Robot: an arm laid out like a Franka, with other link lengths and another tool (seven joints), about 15 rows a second.
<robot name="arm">
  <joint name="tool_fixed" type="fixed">
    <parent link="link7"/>
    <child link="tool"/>
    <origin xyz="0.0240 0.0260 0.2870" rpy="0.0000 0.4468 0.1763"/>
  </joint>
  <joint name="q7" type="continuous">
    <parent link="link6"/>
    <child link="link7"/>
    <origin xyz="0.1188 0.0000 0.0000" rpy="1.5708 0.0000 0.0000"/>
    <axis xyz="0 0 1"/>
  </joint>
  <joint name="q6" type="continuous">
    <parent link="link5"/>
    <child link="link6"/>
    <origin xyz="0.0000 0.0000 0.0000" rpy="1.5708 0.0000 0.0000"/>
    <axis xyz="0 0 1"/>
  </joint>
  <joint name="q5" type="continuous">
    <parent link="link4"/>
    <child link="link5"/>
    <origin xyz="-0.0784 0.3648 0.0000" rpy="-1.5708 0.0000 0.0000"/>
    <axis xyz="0 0 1"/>
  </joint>
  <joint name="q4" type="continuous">
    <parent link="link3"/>
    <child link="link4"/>
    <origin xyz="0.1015 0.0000 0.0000" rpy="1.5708 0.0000 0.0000"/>
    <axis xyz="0 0 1"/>
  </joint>
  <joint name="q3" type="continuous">
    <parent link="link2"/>
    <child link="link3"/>
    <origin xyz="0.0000 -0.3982 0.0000" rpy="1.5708 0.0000 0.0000"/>
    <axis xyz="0 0 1"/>
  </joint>
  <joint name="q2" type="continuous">
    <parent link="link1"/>
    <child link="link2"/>
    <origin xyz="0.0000 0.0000 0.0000" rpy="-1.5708 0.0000 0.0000"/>
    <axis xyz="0 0 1"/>
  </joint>
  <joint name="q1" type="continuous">
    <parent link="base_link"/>
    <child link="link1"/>
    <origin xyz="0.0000 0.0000 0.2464"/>
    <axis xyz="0 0 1"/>
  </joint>
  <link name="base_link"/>
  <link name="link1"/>
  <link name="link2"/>
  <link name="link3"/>
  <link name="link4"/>
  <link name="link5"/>
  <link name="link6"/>
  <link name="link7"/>
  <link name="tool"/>
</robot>
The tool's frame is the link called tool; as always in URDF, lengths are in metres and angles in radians. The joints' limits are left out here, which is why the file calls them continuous.
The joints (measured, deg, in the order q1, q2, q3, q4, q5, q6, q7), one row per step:
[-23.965 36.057 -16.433 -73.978 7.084 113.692 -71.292]
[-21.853 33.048 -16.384 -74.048 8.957 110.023 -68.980]
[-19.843 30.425 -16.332 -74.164 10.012 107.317 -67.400]
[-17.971 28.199 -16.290 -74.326 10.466 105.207 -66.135]
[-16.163 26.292 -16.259 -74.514 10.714 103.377 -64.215]
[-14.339 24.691 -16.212 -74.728 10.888 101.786 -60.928]
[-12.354 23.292 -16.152 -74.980 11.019 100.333 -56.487]
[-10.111 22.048 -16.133 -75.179 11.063 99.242 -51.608]
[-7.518 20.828 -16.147 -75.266 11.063 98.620 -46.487]
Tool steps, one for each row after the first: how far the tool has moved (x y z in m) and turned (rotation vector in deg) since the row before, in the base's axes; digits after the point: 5 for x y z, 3 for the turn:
[0.00943 0.04058 0.03228 2.687 -1.175 -0.818]
[0.00728 0.03595 0.02866 1.710 -0.882 0.225]
[0.00462 0.03129 0.02380 1.067 -0.526 0.604]
[0.00281 0.02867 0.01948 0.924 -0.262 -0.051]
[0.00213 0.02731 0.01531 0.965 -0.024 -1.357]
[0.00193 0.02824 0.01227 1.024 0.222 -2.319]
[0.00318 0.02940 0.01148 0.798 0.150 -2.530]
[0.00530 0.03200 0.01338 0.547 -0.261 -2.466]

